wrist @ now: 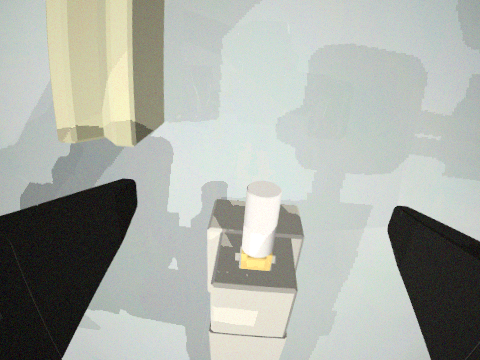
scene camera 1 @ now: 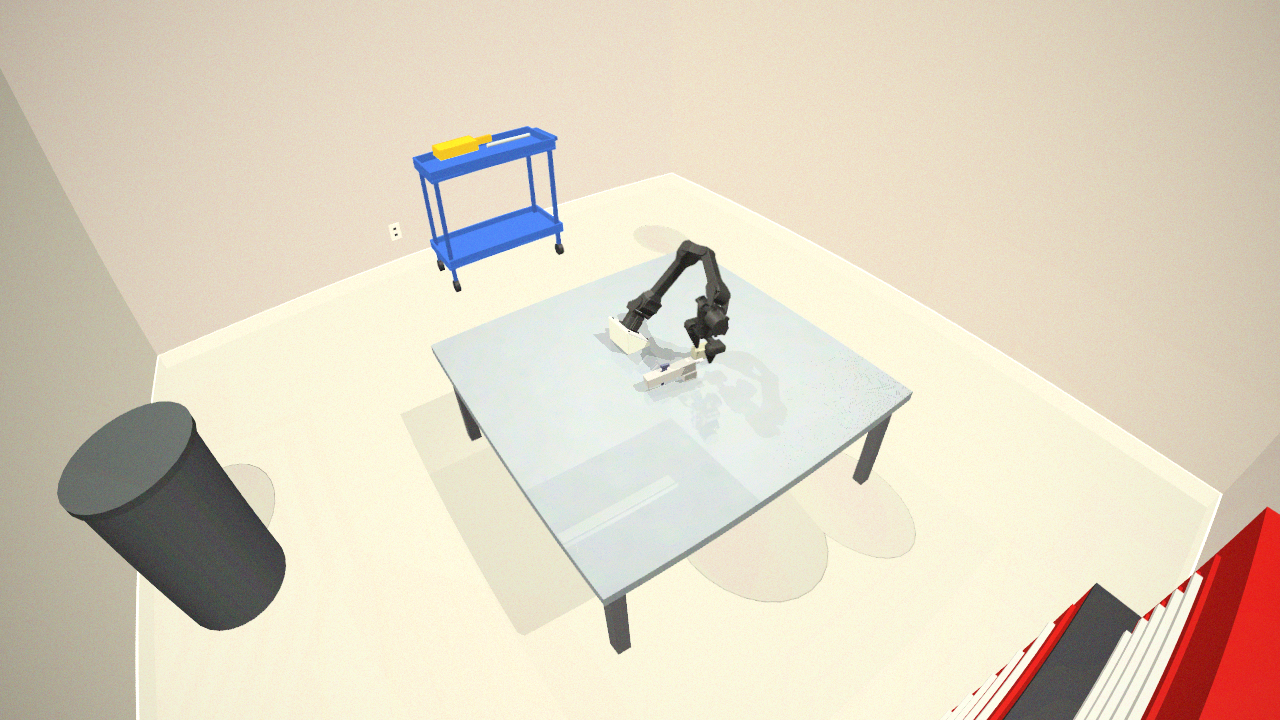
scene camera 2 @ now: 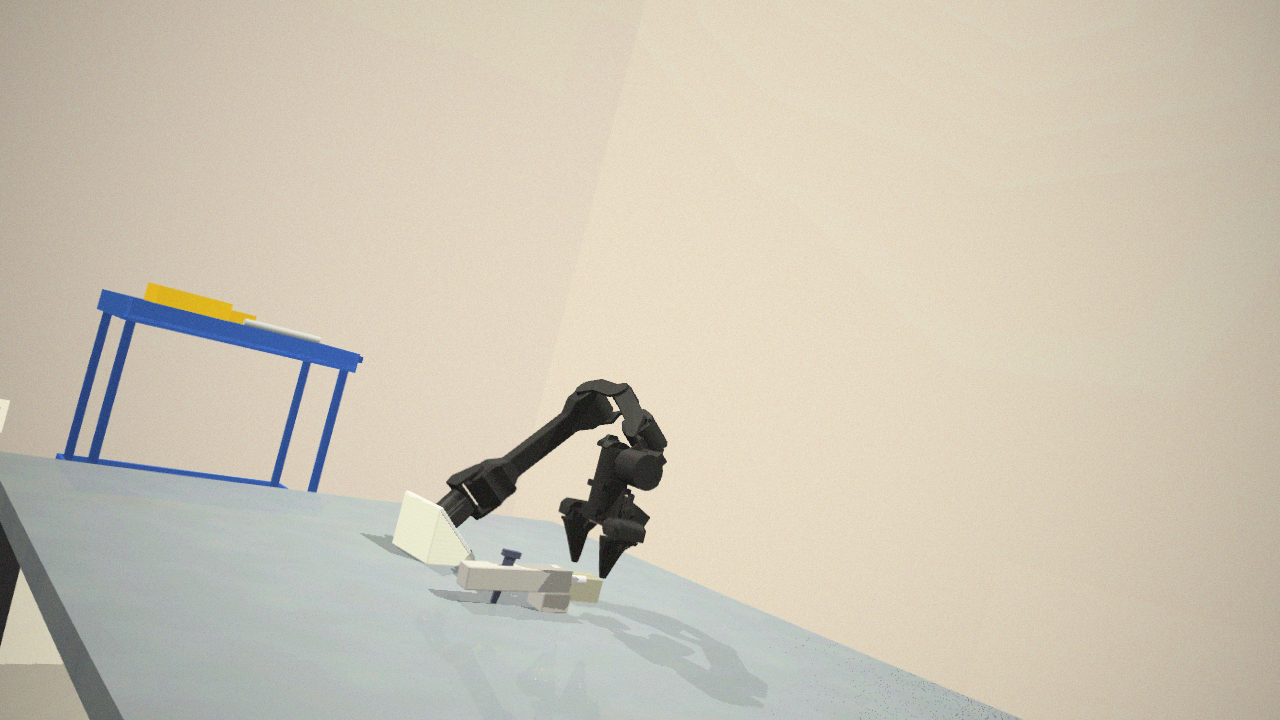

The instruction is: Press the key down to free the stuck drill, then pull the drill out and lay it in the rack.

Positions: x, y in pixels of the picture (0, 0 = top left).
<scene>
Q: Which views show my gripper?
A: The wrist view, scene camera 1 and scene camera 2: all of them.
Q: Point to a rack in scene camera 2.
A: At 589, 592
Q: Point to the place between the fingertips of my gripper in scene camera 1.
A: At 703, 355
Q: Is my gripper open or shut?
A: Open.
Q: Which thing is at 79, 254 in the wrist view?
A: My gripper.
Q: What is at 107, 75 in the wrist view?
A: A rack.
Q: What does my gripper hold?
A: Nothing.
</scene>
